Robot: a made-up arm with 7 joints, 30 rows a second.
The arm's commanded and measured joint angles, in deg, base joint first. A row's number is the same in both.
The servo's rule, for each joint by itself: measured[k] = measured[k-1] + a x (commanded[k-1-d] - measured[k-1]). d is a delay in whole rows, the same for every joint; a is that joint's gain. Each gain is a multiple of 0.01, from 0.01 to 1. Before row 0 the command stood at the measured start. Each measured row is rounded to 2 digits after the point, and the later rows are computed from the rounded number. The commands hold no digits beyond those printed.
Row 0, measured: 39.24 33.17 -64.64 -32.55 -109.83 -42.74 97.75
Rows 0 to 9, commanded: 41.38 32.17 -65.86 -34.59 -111.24 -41.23 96.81; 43.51 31.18 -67.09 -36.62 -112.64 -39.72 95.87; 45.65 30.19 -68.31 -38.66 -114.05 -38.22 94.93; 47.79 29.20 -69.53 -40.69 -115.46 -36.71 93.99; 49.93 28.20 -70.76 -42.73 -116.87 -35.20 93.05; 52.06 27.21 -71.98 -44.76 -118.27 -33.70 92.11; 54.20 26.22 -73.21 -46.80 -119.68 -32.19 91.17; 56.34 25.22 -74.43 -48.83 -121.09 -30.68 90.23; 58.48 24.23 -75.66 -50.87 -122.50 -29.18 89.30; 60.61 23.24 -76.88 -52.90 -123.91 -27.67 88.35
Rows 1 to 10, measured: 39.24 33.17 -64.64 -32.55 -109.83 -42.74 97.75; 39.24 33.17 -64.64 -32.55 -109.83 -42.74 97.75; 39.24 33.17 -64.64 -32.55 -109.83 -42.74 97.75; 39.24 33.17 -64.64 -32.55 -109.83 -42.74 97.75; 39.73 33.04 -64.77 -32.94 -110.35 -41.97 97.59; 40.60 32.80 -65.03 -33.64 -111.20 -40.82 97.30; 41.76 32.46 -65.39 -34.59 -112.25 -39.49 96.90; 43.15 32.04 -65.85 -35.75 -113.44 -38.07 96.41; 44.71 31.54 -66.39 -37.08 -114.71 -36.61 95.84; 46.40 30.98 -67.00 -38.54 -116.03 -35.13 95.21
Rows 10 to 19, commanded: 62.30 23.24 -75.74 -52.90 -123.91 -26.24 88.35; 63.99 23.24 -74.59 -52.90 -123.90 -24.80 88.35; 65.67 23.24 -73.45 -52.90 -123.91 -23.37 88.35; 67.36 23.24 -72.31 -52.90 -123.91 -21.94 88.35; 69.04 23.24 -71.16 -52.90 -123.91 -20.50 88.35; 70.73 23.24 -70.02 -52.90 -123.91 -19.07 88.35; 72.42 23.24 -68.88 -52.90 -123.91 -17.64 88.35; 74.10 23.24 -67.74 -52.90 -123.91 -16.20 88.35; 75.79 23.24 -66.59 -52.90 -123.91 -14.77 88.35; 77.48 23.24 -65.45 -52.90 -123.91 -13.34 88.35
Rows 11 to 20, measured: 48.19 30.36 -67.68 -40.11 -117.38 -33.63 94.52; 50.06 29.69 -68.42 -41.77 -118.75 -32.13 93.79; 52.00 28.98 -69.22 -43.50 -120.14 -30.63 93.03; 53.98 28.23 -70.06 -45.29 -121.53 -29.12 92.23; 55.89 27.58 -70.68 -46.74 -122.41 -27.65 91.57; 57.75 27.02 -71.11 -47.91 -122.96 -26.20 91.02; 59.57 26.53 -71.37 -48.86 -123.31 -24.76 90.57; 61.36 26.10 -71.47 -49.63 -123.53 -23.32 90.19; 63.13 25.73 -71.44 -50.25 -123.67 -21.88 89.88; 64.88 25.41 -71.28 -50.75 -123.76 -20.45 89.62
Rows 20 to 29, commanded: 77.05 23.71 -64.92 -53.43 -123.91 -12.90 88.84; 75.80 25.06 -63.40 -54.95 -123.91 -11.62 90.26; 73.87 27.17 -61.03 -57.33 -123.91 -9.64 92.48; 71.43 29.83 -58.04 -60.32 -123.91 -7.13 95.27; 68.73 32.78 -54.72 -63.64 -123.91 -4.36 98.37; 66.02 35.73 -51.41 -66.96 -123.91 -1.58 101.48; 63.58 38.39 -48.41 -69.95 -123.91 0.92 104.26; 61.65 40.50 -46.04 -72.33 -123.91 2.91 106.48; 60.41 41.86 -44.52 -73.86 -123.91 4.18 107.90; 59.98 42.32 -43.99 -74.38 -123.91 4.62 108.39
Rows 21 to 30, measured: 66.61 25.13 -71.02 -51.16 -123.82 -19.02 89.40; 68.33 24.88 -70.66 -51.49 -123.85 -17.58 89.22; 70.05 24.67 -70.21 -51.76 -123.87 -16.15 89.07; 71.76 24.48 -69.69 -51.98 -123.88 -14.72 88.95; 72.98 24.38 -69.17 -52.26 -123.89 -13.79 88.93; 73.63 24.47 -68.54 -52.77 -123.90 -12.68 89.16; 73.69 24.82 -67.71 -53.64 -123.90 -11.13 89.72; 73.17 25.47 -66.65 -54.91 -123.90 -9.09 90.66; 72.15 26.42 -65.34 -56.57 -123.90 -6.68 91.97; 70.74 27.63 -63.81 -58.54 -123.90 -4.08 93.59
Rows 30 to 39, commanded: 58.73 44.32 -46.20 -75.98 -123.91 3.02 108.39; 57.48 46.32 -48.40 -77.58 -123.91 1.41 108.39; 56.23 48.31 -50.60 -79.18 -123.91 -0.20 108.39; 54.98 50.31 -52.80 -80.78 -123.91 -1.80 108.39; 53.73 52.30 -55.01 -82.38 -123.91 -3.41 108.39; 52.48 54.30 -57.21 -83.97 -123.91 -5.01 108.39; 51.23 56.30 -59.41 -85.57 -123.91 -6.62 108.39; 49.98 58.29 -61.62 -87.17 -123.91 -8.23 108.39; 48.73 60.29 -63.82 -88.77 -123.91 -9.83 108.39; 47.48 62.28 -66.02 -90.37 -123.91 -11.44 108.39
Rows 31 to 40, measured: 69.09 29.03 -62.12 -60.71 -123.90 -1.53 95.40; 67.38 30.52 -60.35 -62.92 -123.90 0.73 97.28; 65.78 31.99 -58.61 -65.00 -123.90 2.49 99.09; 64.45 33.33 -57.00 -66.78 -123.90 3.58 100.67; 63.13 34.76 -55.81 -68.53 -123.90 3.29 101.98; 61.83 36.26 -54.99 -70.25 -123.90 2.33 103.07; 60.54 37.83 -54.51 -71.95 -123.90 1.04 103.97; 59.26 39.45 -54.32 -73.63 -123.90 -0.41 104.72; 57.99 41.12 -54.40 -75.29 -123.90 -1.94 105.34; 56.72 42.83 -54.71 -76.94 -123.90 -3.51 105.86
